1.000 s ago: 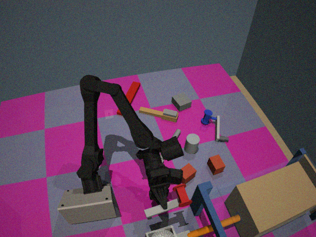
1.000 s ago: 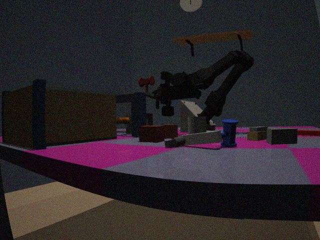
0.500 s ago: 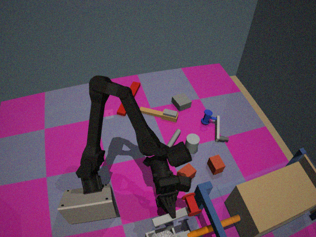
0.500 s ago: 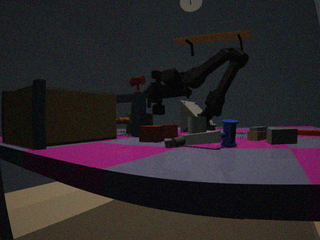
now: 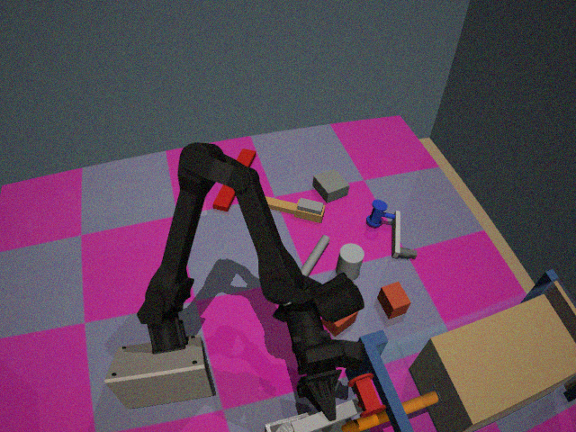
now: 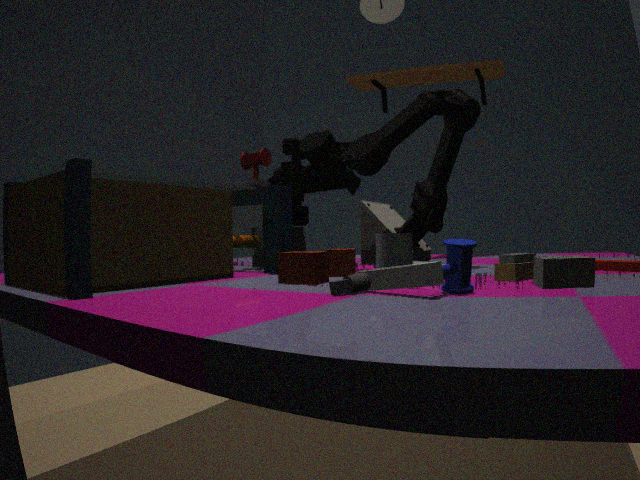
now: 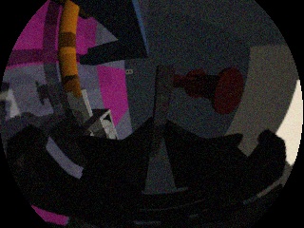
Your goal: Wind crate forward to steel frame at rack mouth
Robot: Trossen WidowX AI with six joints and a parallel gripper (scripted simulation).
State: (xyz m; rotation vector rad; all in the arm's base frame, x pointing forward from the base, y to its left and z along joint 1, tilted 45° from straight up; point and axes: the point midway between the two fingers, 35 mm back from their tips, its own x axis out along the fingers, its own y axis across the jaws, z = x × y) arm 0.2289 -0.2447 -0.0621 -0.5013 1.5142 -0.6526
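Right now the red knob is 5 cm ahead of my gripper tip, 1 cm to the left of it and 4 cm above it. From my gripper tip the other things lie so: winch handle with red hub 1 cm ahead, 1 cm to the left, 1 cm above; then winch 6 cm behind, 1 cm to the right, 15 cm below; then blue steel frame 11 cm ahead, 1 cm to the left, 7 cm below.
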